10 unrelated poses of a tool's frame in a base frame.
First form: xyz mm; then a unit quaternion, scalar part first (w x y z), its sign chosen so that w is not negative.
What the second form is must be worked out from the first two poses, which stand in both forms.
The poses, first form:
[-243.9 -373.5 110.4 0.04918 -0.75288 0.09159 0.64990]
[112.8 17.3 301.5 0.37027 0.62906 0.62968 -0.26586]
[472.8 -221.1 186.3 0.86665 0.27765 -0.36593 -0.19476]
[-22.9 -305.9 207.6 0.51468 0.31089 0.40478 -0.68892]
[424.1 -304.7 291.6 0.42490 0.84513 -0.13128 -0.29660]
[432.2 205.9 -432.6 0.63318 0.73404 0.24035 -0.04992]
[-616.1 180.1 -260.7 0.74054 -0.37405 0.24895 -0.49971]
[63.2 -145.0 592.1 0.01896 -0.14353 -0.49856 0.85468]
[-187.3 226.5 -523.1 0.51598 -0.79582 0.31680 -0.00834]
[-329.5 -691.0 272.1 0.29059 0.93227 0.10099 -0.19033]
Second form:
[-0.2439 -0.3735 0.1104 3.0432 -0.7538 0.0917 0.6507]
[0.1128 0.0173 0.3015 2.3830 0.6772 0.6779 -0.2862]
[0.4728 -0.2211 0.1863 1.0447 0.5565 -0.7334 -0.3904]
[-0.0229 -0.3059 0.2076 2.0603 0.3626 0.4721 -0.8035]
[0.4241 -0.3047 0.2916 2.2639 0.9336 -0.1450 -0.3276]
[0.4322 0.2059 -0.4326 1.7703 0.9484 0.3105 -0.0645]
[-0.6161 0.1801 -0.2607 1.4738 -0.5566 0.3705 -0.7436]
[0.0632 -0.1450 0.5921 3.1037 -0.1436 -0.4986 0.8548]
[-0.1873 0.2265 -0.5231 2.0573 -0.9290 0.3698 -0.0097]
[-0.3295 -0.6910 0.2721 2.5519 0.9743 0.1055 -0.1989]

